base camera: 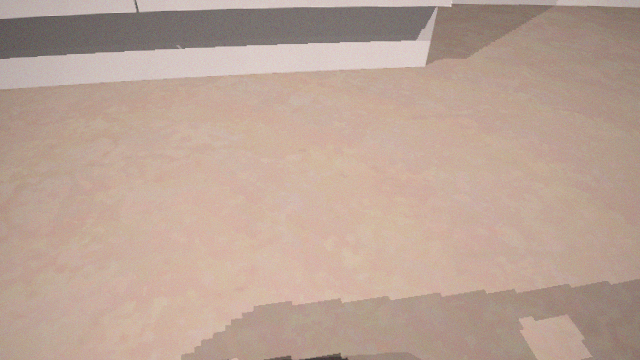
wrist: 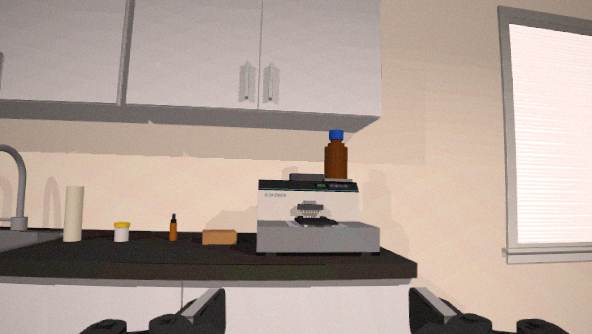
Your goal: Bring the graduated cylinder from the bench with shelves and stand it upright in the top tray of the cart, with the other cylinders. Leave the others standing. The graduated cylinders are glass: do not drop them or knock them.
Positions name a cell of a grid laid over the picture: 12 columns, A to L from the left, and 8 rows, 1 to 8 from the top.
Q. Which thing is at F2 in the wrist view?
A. A wall cabinet.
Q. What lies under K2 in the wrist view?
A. A window.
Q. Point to a brown blue-capped bottle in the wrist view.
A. G4
